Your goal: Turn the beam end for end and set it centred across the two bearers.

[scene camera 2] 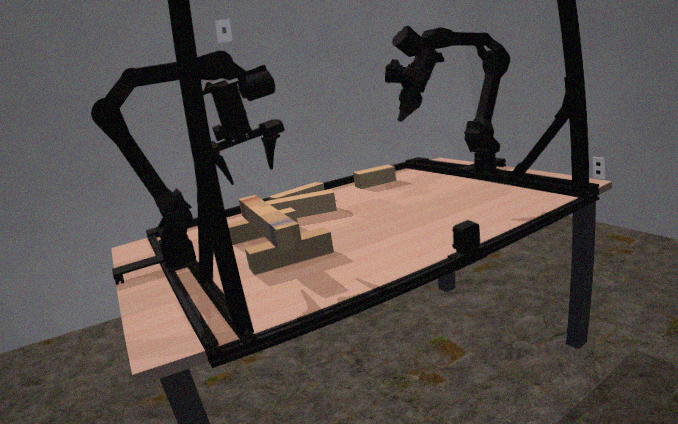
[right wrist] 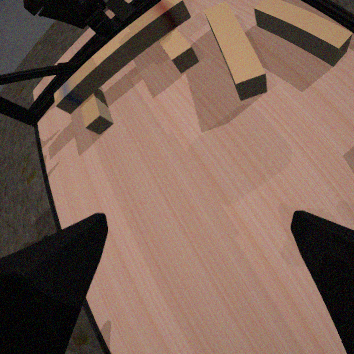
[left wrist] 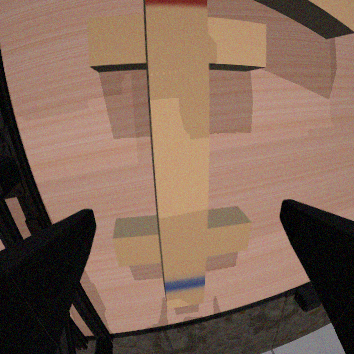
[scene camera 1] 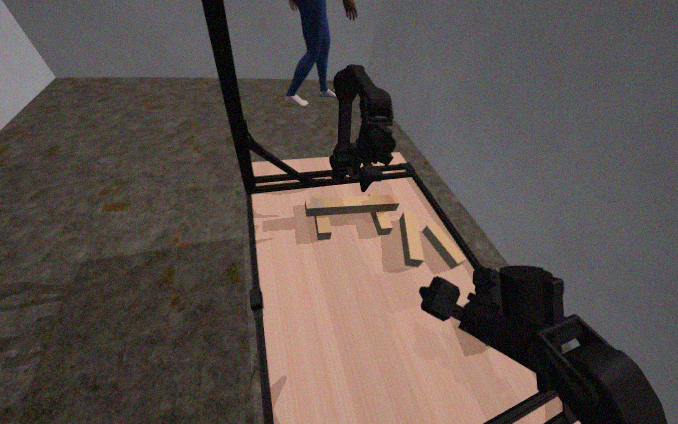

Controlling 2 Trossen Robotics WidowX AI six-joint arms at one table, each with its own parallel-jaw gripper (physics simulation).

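Frame: origin at the left arm's base, x right, y up, z back, level; millimetres.
Seen in the pictures: left gripper, fingertip midpoint: (scene camera 2: pixel 252 176) (right wrist: pixel 83 18) (left wrist: pixel 188 214) (scene camera 1: pixel 359 183); right gripper, fingertip midpoint: (scene camera 2: pixel 400 115) (right wrist: pixel 201 222); left arm's base at its link origin: (scene camera 2: pixel 180 264) (right wrist: pixel 106 29) (scene camera 1: pixel 338 175); right arm's base at its link origin: (scene camera 2: pixel 486 171).
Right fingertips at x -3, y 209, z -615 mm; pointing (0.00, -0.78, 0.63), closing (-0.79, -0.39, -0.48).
Pixels of each thing's top centre, then the offset from my right fingertips to it.
- wooden beam at its top centre: (left wrist: pixel 182 169) (scene camera 2: pixel 263 209) (right wrist: pixel 108 47) (scene camera 1: pixel 354 201) dy -140, dx +16, dz +405 mm
- third block at its top centre: (scene camera 2: pixel 373 169) dy -181, dx -264, dz -67 mm
The wooden beam (scene camera 1: pixel 350 205) (scene camera 2: pixel 267 215) (left wrist: pixel 180 175) (right wrist: pixel 120 55) lies flat across two parallel bearers, with a short overhang at both ends. Its blue band is over the bearer (scene camera 1: pixel 323 228) (scene camera 2: pixel 317 245) (left wrist: pixel 135 248) (right wrist: pixel 98 118) at the left of scene camera 1. Its red band is beyond the other bearer (scene camera 1: pixel 383 223) (scene camera 2: pixel 239 232) (left wrist: pixel 115 42) (right wrist: pixel 179 49). My left gripper (scene camera 2: pixel 251 176) (left wrist: pixel 188 214) is open and empty above the beam, its fingers apart on either side. My right gripper (scene camera 2: pixel 401 118) (right wrist: pixel 201 222) is open and empty, high over the table, away from the beam.
Two loose blocks, one (scene camera 1: pixel 412 240) (scene camera 2: pixel 312 204) (right wrist: pixel 235 45) beside the red end and another (scene camera 1: pixel 444 246) (right wrist: pixel 305 27) beyond it, lie on the table. A third block (scene camera 2: pixel 375 177) lies near the back rail. A black post (scene camera 2: pixel 190 105) stands beside the left arm.
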